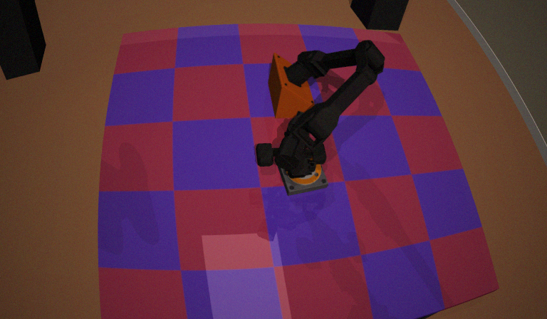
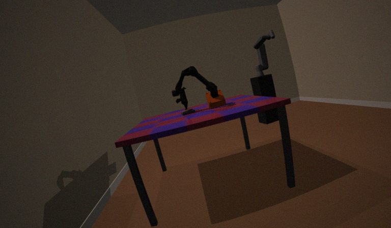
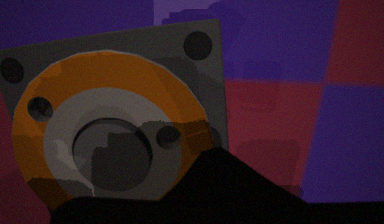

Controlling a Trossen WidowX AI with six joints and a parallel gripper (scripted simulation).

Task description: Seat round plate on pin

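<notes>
Right now the round plate is 10 mm ahead of my gripper tip and 30 mm to the left of it.
</notes>
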